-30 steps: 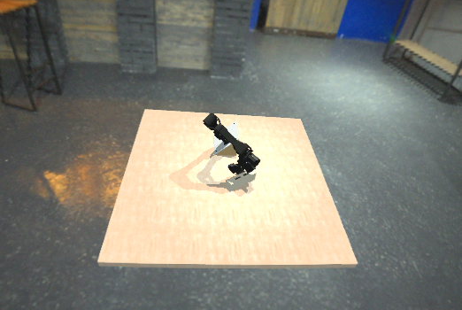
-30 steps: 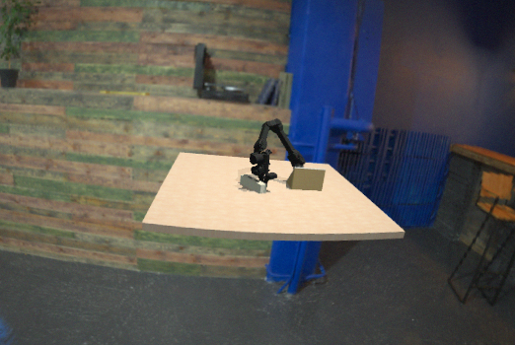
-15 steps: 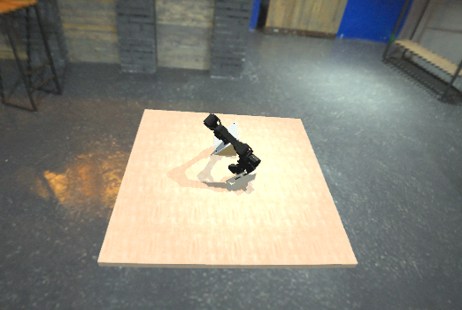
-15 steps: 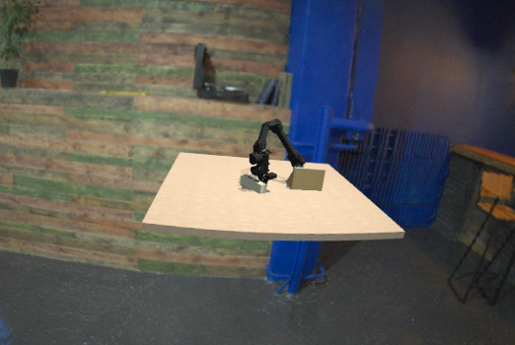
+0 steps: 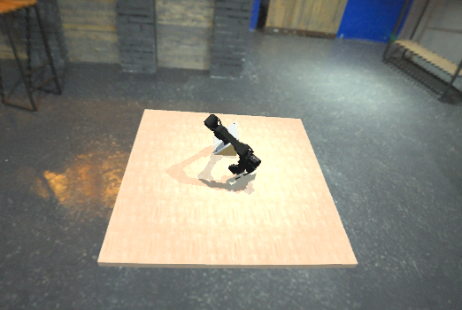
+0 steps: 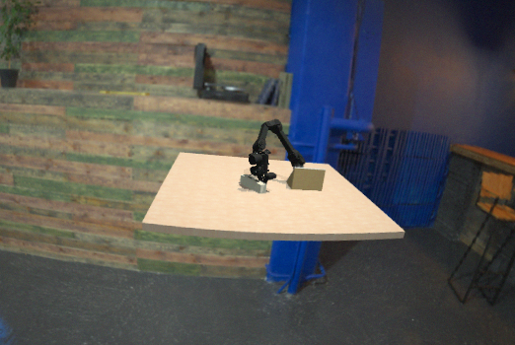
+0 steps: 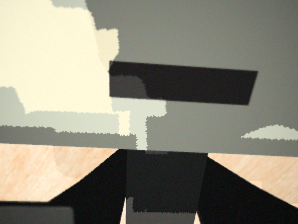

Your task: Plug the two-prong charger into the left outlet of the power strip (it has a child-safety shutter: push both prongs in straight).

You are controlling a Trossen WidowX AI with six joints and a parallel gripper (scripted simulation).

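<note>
My gripper tip is 1 cm short of the black two-prong charger, 1 cm to the right of it and 1 cm below it.
</note>
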